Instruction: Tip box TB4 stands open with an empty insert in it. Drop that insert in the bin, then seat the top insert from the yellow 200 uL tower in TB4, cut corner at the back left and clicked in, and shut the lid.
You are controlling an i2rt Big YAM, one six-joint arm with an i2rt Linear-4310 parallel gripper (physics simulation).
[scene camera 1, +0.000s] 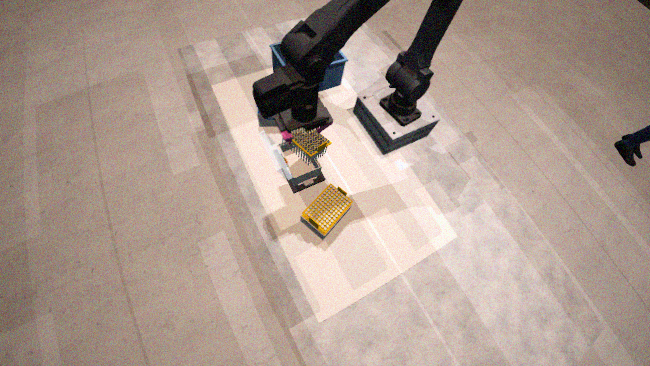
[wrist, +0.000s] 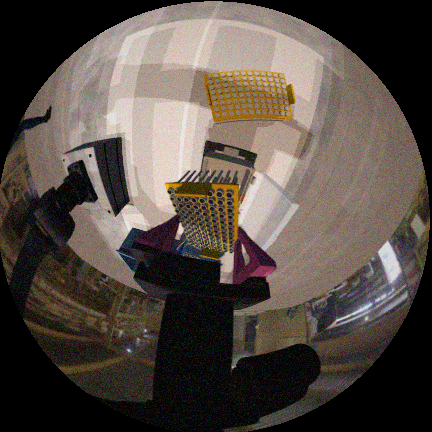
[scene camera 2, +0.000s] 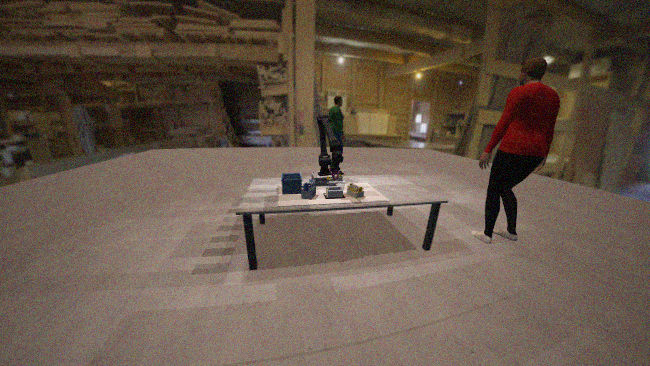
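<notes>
My gripper (scene camera 1: 304, 132) (wrist: 208, 222), with magenta fingers, is shut on a yellow tip insert (scene camera 1: 311, 142) (wrist: 210, 210), tips hanging down. The insert is level or nearly so, above the back part of TB4 in scene camera 1. TB4 (scene camera 1: 312, 175) (scene camera 2: 334, 192) (wrist: 231, 156) is a grey box with its pale lid (scene camera 1: 273, 152) (wrist: 272, 197) open at the side; the part of its inside that shows holds no insert. The yellow tower (scene camera 1: 327, 210) (scene camera 2: 355, 190) (wrist: 250, 95) stands in front of TB4, another yellow insert on top. The held insert's cut corner cannot be made out.
The blue bin (scene camera 1: 332, 75) (scene camera 2: 291, 183) (wrist: 129, 251) stands behind, mostly hidden by the arm in scene camera 1; its inside does not show. A blue tip tower (scene camera 2: 308, 190) stands between bin and TB4. The arm's base block (scene camera 1: 372, 125) (wrist: 111, 172) is at the side.
</notes>
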